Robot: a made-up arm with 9 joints.
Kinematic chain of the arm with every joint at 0, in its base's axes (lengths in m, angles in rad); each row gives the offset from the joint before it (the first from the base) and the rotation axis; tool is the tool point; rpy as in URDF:
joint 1: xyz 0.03 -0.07 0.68 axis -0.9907 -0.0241 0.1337
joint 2: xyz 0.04 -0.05 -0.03 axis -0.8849 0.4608 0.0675
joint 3: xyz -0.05 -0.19 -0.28 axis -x
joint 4: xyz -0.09 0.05 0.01 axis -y
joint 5: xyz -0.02 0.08 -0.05 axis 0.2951 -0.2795 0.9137
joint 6: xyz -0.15 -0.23 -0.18 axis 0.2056 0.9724 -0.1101
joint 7: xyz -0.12 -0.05 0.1 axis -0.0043 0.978 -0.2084
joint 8: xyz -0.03 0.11 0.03 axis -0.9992 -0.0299 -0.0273
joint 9: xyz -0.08 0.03 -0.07 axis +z
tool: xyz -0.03 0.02 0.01 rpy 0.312 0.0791 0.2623
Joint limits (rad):
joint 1: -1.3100..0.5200
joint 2: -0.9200..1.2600
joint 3: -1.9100..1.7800
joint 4: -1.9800..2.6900
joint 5: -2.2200..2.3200
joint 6: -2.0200..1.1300
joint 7: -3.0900..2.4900
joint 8: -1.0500..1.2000
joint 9: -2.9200..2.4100
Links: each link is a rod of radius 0.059 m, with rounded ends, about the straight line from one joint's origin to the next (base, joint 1, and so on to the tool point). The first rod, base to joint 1, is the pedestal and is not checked.
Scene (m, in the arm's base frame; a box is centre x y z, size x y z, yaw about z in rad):
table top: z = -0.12
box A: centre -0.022 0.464 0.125 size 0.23 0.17 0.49 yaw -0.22
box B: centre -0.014 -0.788 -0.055 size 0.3 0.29 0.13 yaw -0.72
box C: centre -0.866 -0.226 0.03 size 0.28 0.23 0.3 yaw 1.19
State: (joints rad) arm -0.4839 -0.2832 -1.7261 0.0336 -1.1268 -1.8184 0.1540 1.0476 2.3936
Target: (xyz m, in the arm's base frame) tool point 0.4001 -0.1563 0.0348
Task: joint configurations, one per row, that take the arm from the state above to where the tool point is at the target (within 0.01 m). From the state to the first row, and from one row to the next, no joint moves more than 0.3 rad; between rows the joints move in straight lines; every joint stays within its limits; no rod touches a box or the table.
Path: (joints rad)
1: -0.2164 -0.3291 -1.5044 0.2642 -0.9292 -1.8856 -0.0121 1.0984 2.3991
2: 0.0511 -0.3751 -1.2827 0.4949 -0.7316 -1.9528 -0.1781 1.1492 2.4045
3: 0.3186 -0.4210 -1.0609 0.7255 -0.5340 -2.0200 -0.3442 1.2000 2.4100
4: 0.3085 -0.4177 -0.8695 0.9589 -0.3174 -2.0200 -0.1280 1.1554 2.3066
5: 0.2983 -0.4145 -0.6781 1.1923 -0.1008 -2.0200 0.0881 1.1109 2.2032

